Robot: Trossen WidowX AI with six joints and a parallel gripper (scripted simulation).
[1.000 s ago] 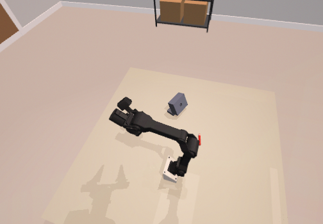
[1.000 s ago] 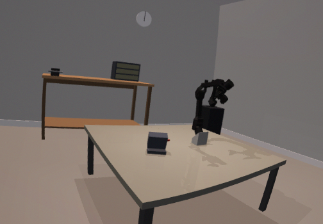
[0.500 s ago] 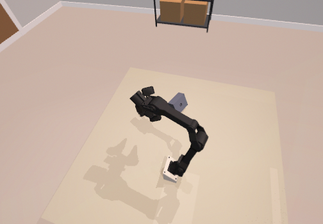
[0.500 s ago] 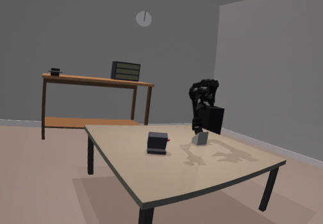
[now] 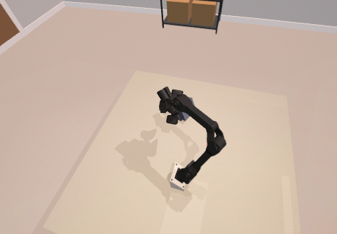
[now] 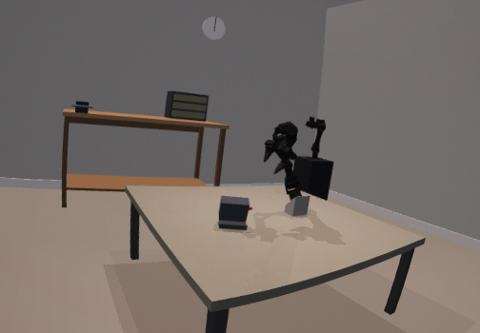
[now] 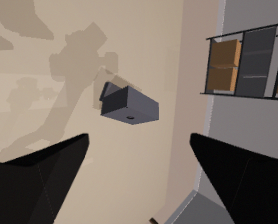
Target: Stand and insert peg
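Now: gripper tip 280 mm above the red peg, 230 mm to the left of it and 20 mm past it. The rest, counted from my gripper tip: grey sloped panel (210 mm below, 160 mm ahead, 10 mm to the right).
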